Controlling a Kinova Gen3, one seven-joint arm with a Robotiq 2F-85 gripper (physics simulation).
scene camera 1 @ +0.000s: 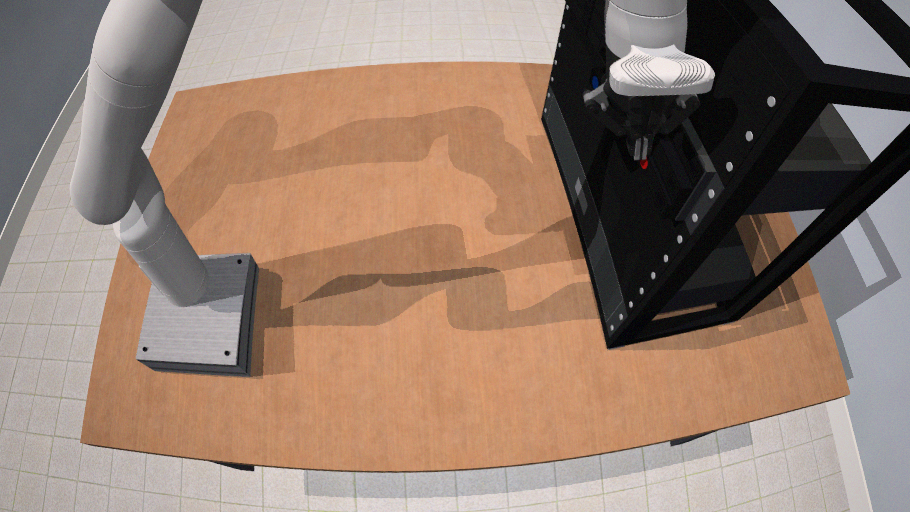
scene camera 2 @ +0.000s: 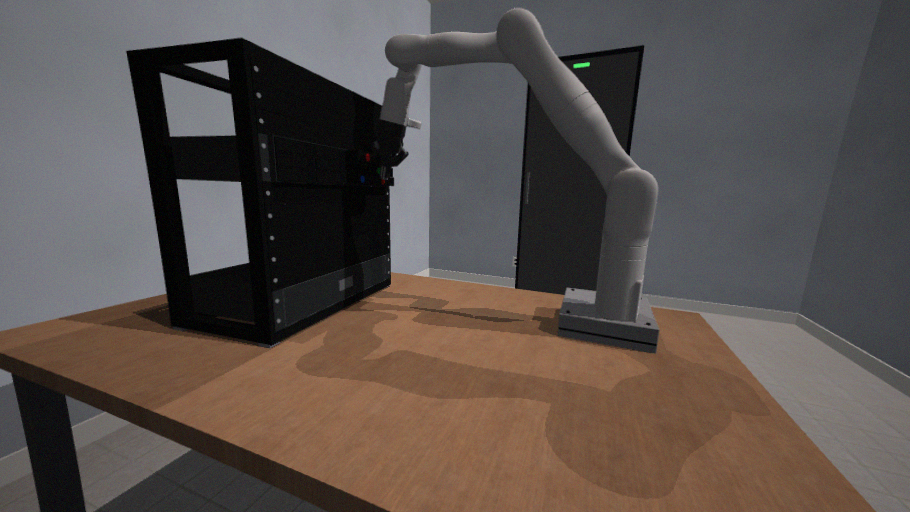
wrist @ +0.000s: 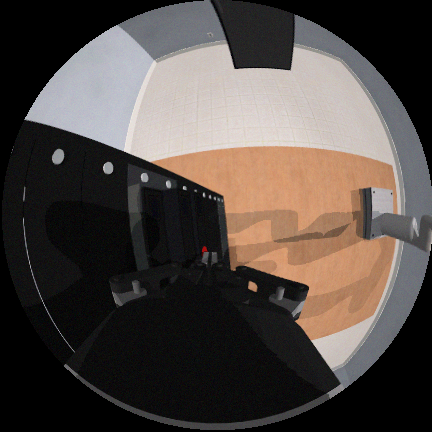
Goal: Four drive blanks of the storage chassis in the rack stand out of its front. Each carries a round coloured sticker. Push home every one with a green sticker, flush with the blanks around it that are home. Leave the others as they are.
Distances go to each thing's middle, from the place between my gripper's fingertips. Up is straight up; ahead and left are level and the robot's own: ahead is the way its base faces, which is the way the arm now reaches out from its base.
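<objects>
Black rack (scene camera 1: 658,235): my hand 13 cm short of it, 18 cm to the right of it, 7 cm above it.
</objects>
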